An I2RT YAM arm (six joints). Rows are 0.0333 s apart.
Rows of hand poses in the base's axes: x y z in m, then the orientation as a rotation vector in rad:
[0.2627, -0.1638, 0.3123, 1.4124, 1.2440, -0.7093]
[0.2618, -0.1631, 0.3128, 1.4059, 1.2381, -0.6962]
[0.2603, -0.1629, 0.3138, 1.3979, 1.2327, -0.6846]
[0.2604, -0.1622, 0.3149, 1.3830, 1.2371, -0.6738]
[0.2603, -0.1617, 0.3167, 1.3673, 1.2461, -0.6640]
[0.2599, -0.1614, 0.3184, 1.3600, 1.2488, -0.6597]
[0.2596, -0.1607, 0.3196, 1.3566, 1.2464, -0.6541]
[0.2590, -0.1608, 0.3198, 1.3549, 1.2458, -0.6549]
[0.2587, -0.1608, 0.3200, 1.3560, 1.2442, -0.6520]
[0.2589, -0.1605, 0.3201, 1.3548, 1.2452, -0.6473]
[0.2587, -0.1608, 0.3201, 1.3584, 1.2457, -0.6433]
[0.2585, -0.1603, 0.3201, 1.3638, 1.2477, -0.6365]
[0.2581, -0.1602, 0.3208, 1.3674, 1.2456, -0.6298]
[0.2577, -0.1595, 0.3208, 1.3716, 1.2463, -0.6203]
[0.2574, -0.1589, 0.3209, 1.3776, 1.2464, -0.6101]
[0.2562, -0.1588, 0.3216, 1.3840, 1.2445, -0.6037]
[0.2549, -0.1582, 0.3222, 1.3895, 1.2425, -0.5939]
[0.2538, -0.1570, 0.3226, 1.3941, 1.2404, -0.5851]
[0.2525, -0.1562, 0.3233, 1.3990, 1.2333, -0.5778]
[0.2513, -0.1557, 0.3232, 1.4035, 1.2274, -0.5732]
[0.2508, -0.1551, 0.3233, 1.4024, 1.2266, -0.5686]
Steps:
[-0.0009, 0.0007, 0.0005, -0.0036, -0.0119, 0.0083]
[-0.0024, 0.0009, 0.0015, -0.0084, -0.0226, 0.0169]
[-0.0023, 0.0016, 0.0026, -0.0137, -0.0261, 0.0328]
[-0.0024, 0.0021, 0.0044, -0.0175, -0.0259, 0.0504]
[-0.0028, 0.0024, 0.0061, -0.0200, -0.0266, 0.0579]
[-0.0031, 0.0031, 0.0073, -0.0219, -0.0316, 0.0619]
[-0.0037, 0.0030, 0.0075, -0.0237, -0.0315, 0.0622]
[-0.0040, 0.0030, 0.0077, -0.0228, -0.0344, 0.0625]
[-0.0038, 0.0033, 0.0078, -0.0216, -0.0366, 0.0660]
[-0.0040, 0.0030, 0.0078, -0.0175, -0.0388, 0.0662]
[-0.0042, 0.0035, 0.0078, -0.0105, -0.0417, 0.0673]
[-0.0046, 0.0036, 0.0085, -0.0068, -0.0473, 0.0679]
[-0.0050, 0.0043, 0.0085, -0.0004, -0.0527, 0.0707]
[-0.0053, 0.0049, 0.0086, 0.0073, -0.0589, 0.0725]
[-0.0065, 0.0050, 0.0093, 0.0131, -0.0642, 0.0713]
[-0.0078, 0.0056, 0.0099, 0.0193, -0.0715, 0.0724]
[-0.0089, 0.0068, 0.0103, 0.0245, -0.0783, 0.0735]
[-0.0102, 0.0076, 0.0110, 0.0270, -0.0876, 0.0717]
[-0.0114, 0.0081, 0.0109, 0.0289, -0.0943, 0.0692]
[-0.0119, 0.0087, 0.0110, 0.0292, -0.0977, 0.0719]

